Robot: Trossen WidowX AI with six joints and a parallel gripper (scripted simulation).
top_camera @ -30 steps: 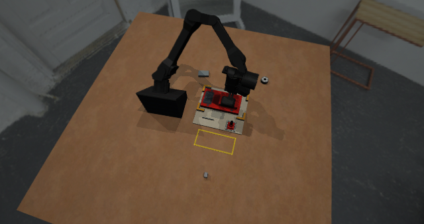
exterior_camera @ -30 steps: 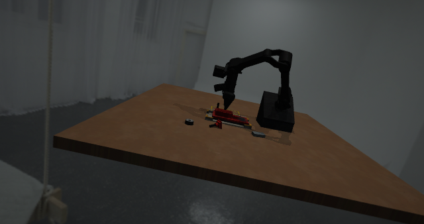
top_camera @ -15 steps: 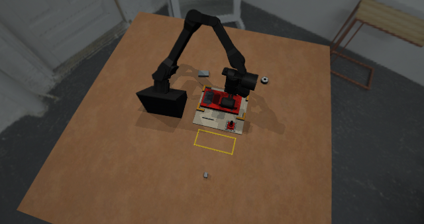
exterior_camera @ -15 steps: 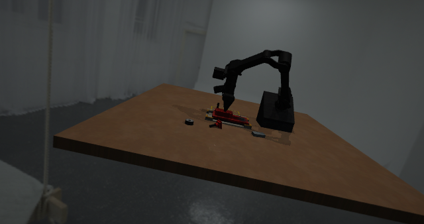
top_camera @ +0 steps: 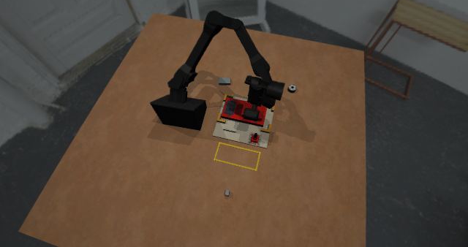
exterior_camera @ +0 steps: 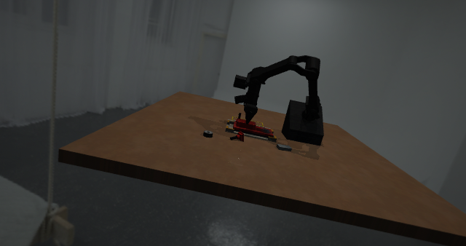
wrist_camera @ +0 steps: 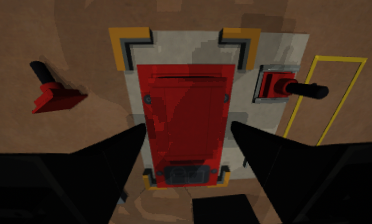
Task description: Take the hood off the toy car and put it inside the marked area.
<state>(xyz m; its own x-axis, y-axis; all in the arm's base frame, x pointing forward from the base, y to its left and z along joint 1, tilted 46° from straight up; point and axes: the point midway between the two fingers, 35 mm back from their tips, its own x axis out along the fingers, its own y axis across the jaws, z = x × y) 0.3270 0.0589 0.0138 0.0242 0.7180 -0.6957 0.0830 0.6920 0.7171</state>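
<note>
Now: the red hood 1 cm below my gripper tip. From my gripper tip the other things lie so: beige base plate 4 cm below, 2 cm to the right, 2 cm behind; grey piece 37 cm to the right, 6 cm behind, 4 cm below; black wheel 18 cm to the left, 18 cm ahead, 4 cm below.
</note>
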